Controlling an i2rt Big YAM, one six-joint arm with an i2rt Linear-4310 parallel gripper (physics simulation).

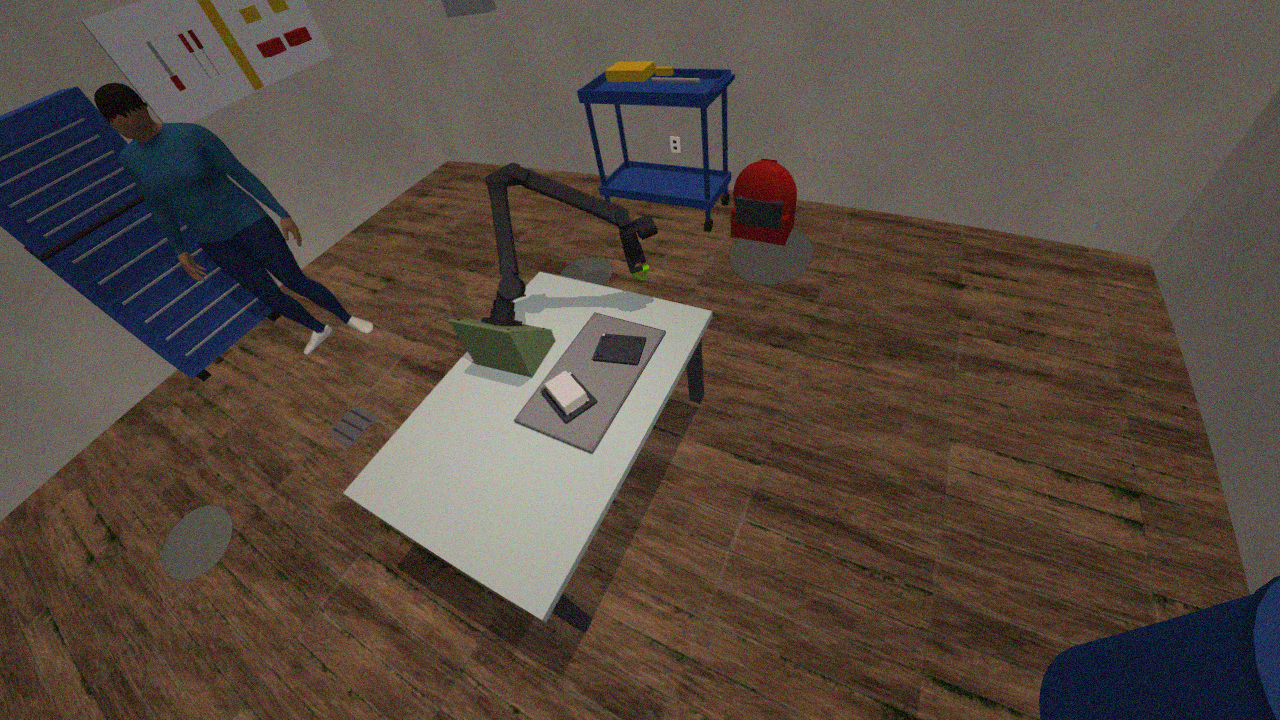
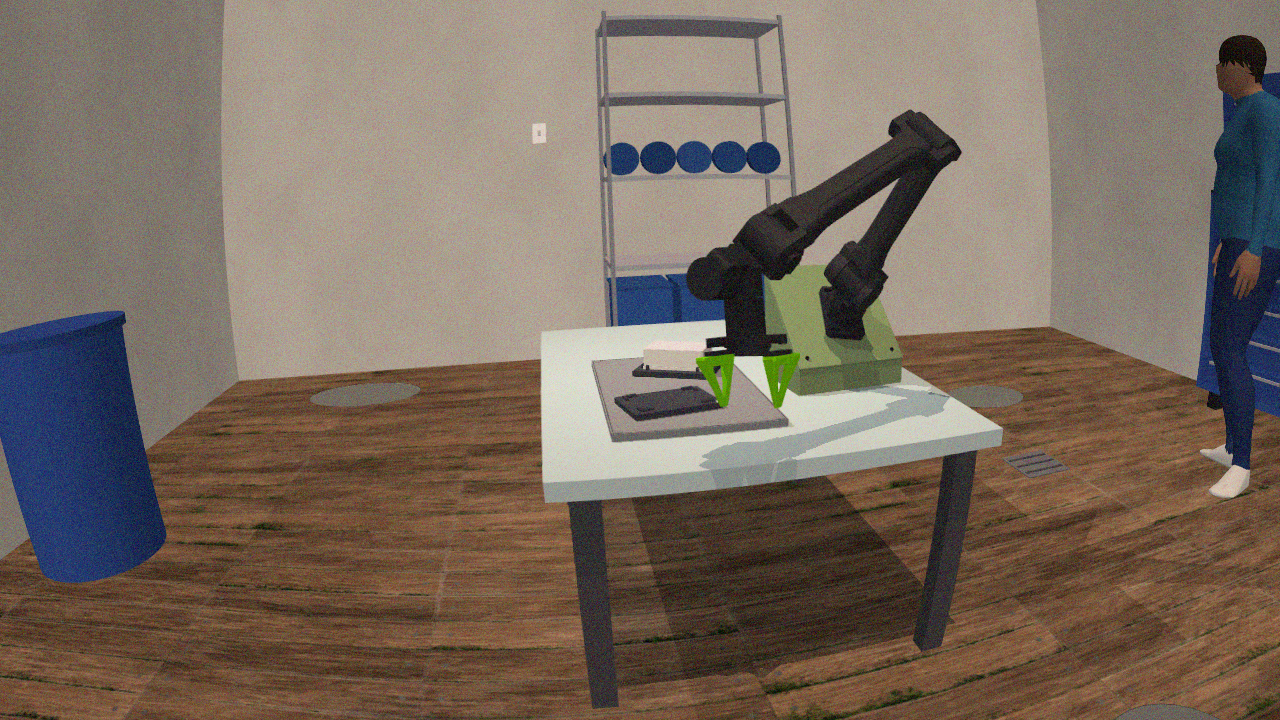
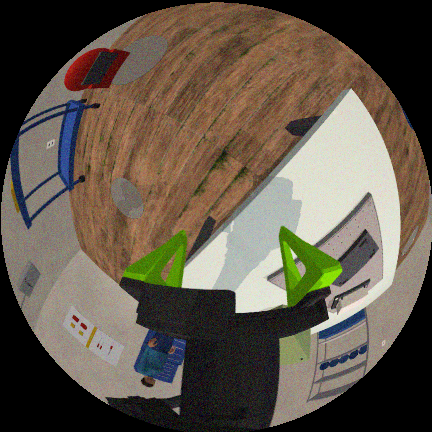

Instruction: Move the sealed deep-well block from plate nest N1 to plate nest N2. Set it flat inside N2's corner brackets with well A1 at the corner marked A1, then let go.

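Frame: origin at the arm's base, x ahead, y left, z up, level; centimetres.
Seen in the pictures: gripper, fingertip midpoint: [image 1: 639, 271] [image 2: 750, 407] [image 3: 232, 232]; arm's base, link origin: [image 1: 501, 324] [image 2: 840, 315].
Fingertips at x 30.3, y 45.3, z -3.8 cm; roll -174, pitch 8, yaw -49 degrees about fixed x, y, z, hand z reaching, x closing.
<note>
Offsets run from my fingertips to a thing's middle. Level surfaces: height alone.
The pale sealed deep-well block @(dx +2.6, dy -56.2, dz -5.3 cm) [image 1: 567, 390] [image 2: 674, 356] [image 3: 354, 301] sits on a dark plate nest @(dx +2.6, dy -56.2, dz -7.5 cm) [image 1: 569, 417] [image 2: 666, 372], taken as N1. The other dark nest @(dx +8.0, dy -31.7, dz -7.7 cm) [image 1: 619, 349] [image 2: 664, 403] [image 3: 356, 260], taken as N2, holds no block. Both are on the grey board [image 1: 586, 438] [image 2: 611, 394] [image 3: 369, 205]. My gripper [image 1: 640, 271] [image 2: 750, 405] [image 3: 232, 232] is open and empty, its green fingers wide apart. It hangs in the air near the table's end on N2's side, away from the block. The nest labels and the A1 marks are too small to read.
A green sloped box [image 1: 505, 347] [image 2: 850, 371] [image 3: 296, 350] stands on the table @(dz -9.8 cm) [image 1: 465, 483] [image 2: 559, 447] [image 3: 345, 140] beside the arm's base. A person [image 1: 201, 183] [image 2: 1248, 197] stands off the table. A blue cart [image 1: 657, 94] and a red bag-like object [image 1: 762, 192] are beyond the table.
</note>
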